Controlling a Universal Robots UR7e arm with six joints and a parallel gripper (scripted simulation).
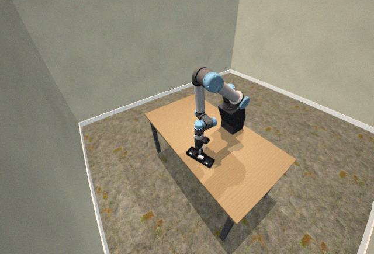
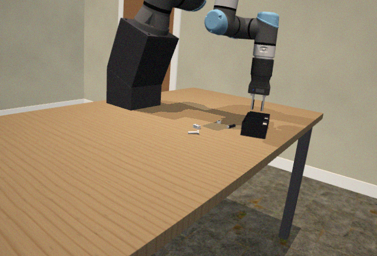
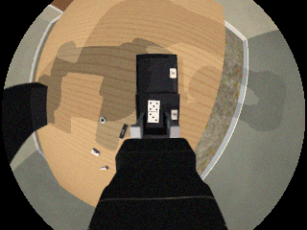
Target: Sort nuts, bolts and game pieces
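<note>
My gripper is now 11 cm past the small ring-shaped piece, 8 cm to the left of it and 8 cm above it. The rest, counted from my hand: bolt (25 cm to the right, 8 cm below, 7 cm behind); then white speckled piece (7 cm below); then black bin (6 cm below, 1 cm ahead).
</note>
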